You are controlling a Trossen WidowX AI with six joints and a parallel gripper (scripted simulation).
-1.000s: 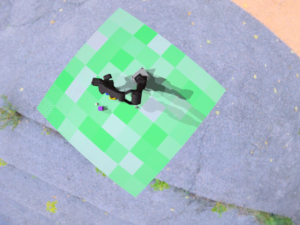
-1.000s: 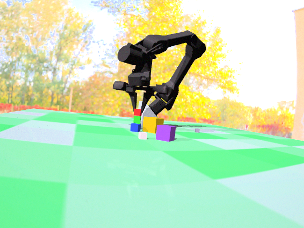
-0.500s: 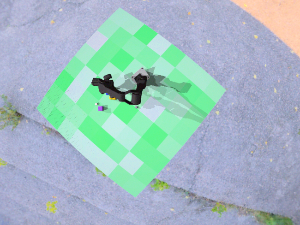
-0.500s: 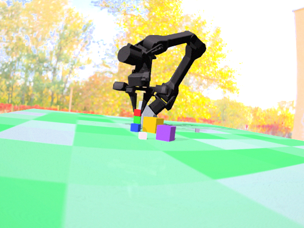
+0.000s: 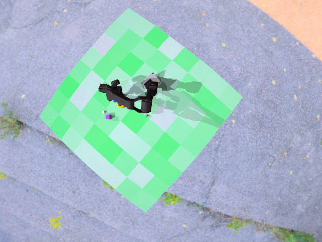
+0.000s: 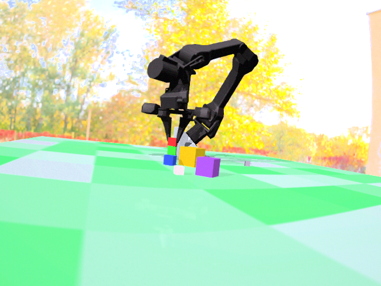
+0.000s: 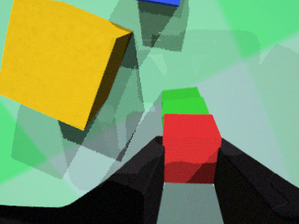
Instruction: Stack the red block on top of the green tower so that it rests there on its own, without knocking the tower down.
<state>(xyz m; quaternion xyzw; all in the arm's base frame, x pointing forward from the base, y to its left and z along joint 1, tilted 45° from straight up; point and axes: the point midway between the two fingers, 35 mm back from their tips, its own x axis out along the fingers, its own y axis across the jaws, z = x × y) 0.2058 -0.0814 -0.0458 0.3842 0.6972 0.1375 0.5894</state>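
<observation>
The red block lies right at my gripper tip. Round my gripper tip: large yellow block (50 mm ahead, 40 mm to the left, 30 mm below); then green block (20 mm below); then blue block (70 mm ahead, 40 mm below, 10 mm to the right).
</observation>
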